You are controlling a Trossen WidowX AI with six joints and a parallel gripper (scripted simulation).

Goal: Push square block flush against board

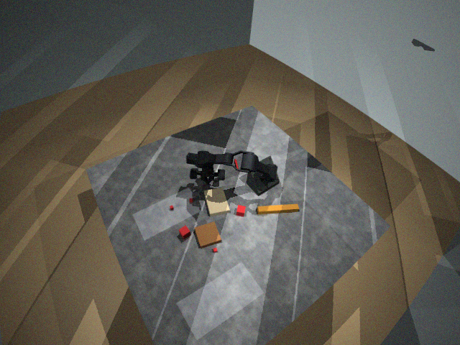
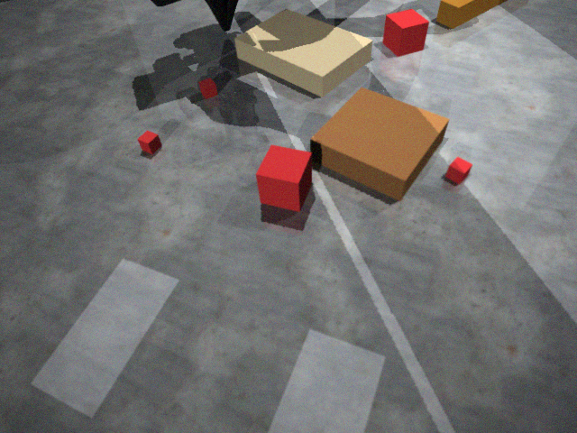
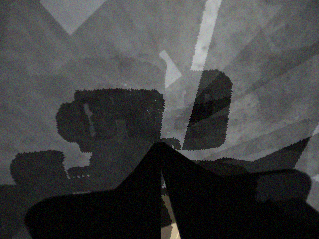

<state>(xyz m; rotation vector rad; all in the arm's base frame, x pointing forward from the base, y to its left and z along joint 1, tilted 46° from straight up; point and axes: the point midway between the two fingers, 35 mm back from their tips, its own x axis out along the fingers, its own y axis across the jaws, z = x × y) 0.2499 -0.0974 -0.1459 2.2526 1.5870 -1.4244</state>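
Now: gripper tip 4 cm short of the cream rectangular board, 13 cm to the right of it and 1 cm below it. Also, from my gripper tip: red stick: 22 cm behind, 2 cm to the right; long orange bar: 19 cm behind, 37 cm to the left, 1 cm above; brown square block: 19 cm ahead, 26 cm to the left, 1 cm above.
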